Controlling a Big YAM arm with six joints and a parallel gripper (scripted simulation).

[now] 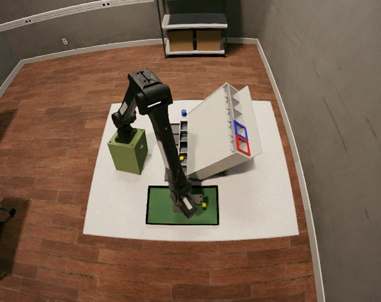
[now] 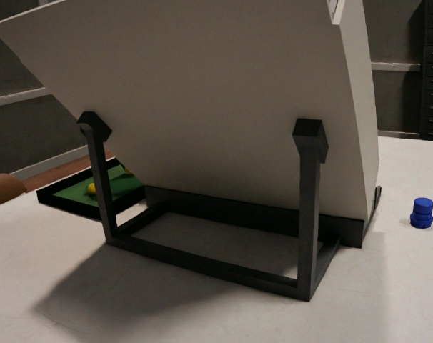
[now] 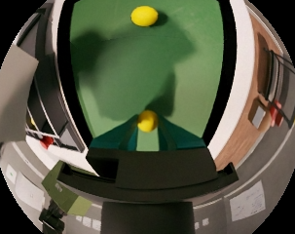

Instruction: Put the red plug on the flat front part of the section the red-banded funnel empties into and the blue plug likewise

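Now: hand 2 cm above the green marble tray. Also, from my hand: dark support leg: 14 cm ahead, 52 cm to the left, 7 cm above; white slanted cover: 6 cm ahead, 35 cm to the left, 18 cm above.
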